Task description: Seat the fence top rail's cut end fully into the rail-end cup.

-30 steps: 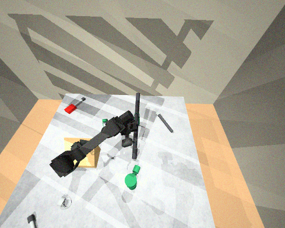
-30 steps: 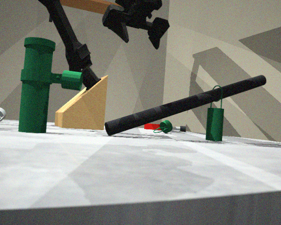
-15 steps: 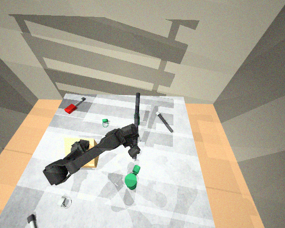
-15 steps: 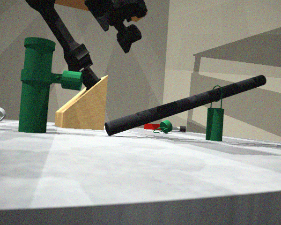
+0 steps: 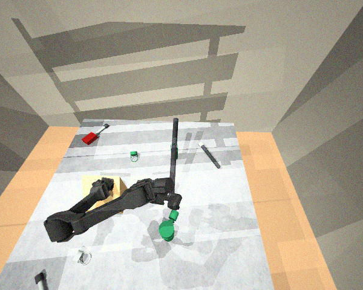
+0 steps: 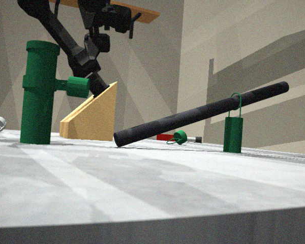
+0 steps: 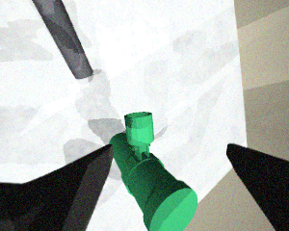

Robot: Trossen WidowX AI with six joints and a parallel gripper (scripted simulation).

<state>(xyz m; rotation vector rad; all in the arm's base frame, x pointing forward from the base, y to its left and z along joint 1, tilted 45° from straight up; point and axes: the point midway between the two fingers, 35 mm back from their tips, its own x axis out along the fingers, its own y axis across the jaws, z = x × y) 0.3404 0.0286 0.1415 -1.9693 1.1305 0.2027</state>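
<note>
My gripper tip is now 90 mm above the green rail-end cup, 30 mm to the left of it and 10 mm short of it. From my gripper tip the other things lie so: small green post (410 mm to the left, 110 mm below, 50 mm behind).
</note>
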